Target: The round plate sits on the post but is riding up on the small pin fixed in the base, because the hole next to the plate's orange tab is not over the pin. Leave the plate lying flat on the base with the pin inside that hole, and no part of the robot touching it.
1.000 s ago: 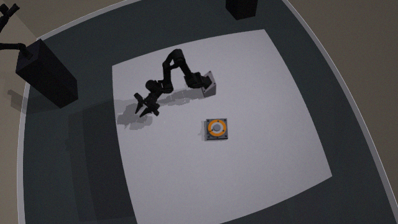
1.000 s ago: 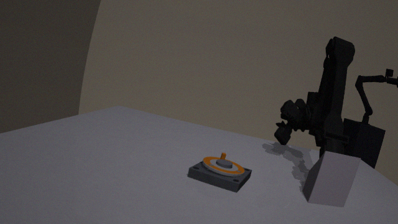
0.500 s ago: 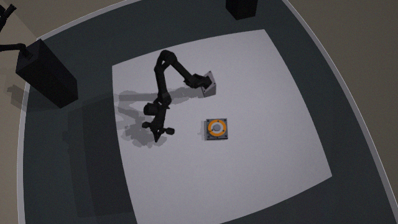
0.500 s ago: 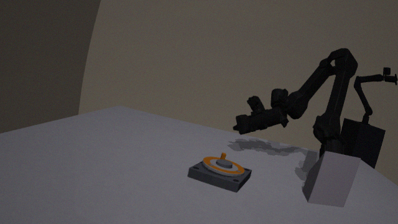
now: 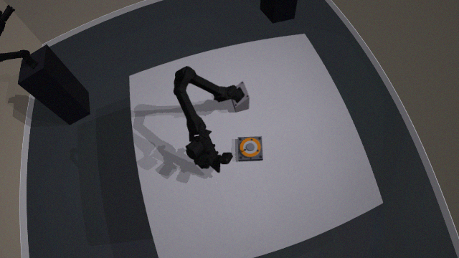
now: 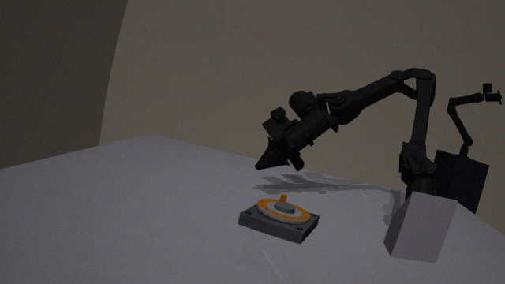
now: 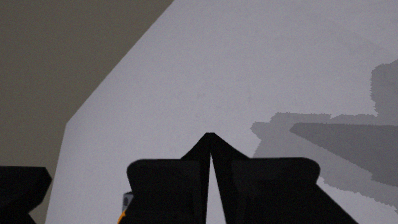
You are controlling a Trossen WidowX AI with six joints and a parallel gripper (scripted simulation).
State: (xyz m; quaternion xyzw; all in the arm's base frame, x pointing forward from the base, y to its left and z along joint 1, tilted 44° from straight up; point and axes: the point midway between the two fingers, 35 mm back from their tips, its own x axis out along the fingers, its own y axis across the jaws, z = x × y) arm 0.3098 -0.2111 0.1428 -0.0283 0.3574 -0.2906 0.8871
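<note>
Now: the square base 19 cm to the left of my gripper tip, 6 cm behind it and 4 cm below it.
</note>
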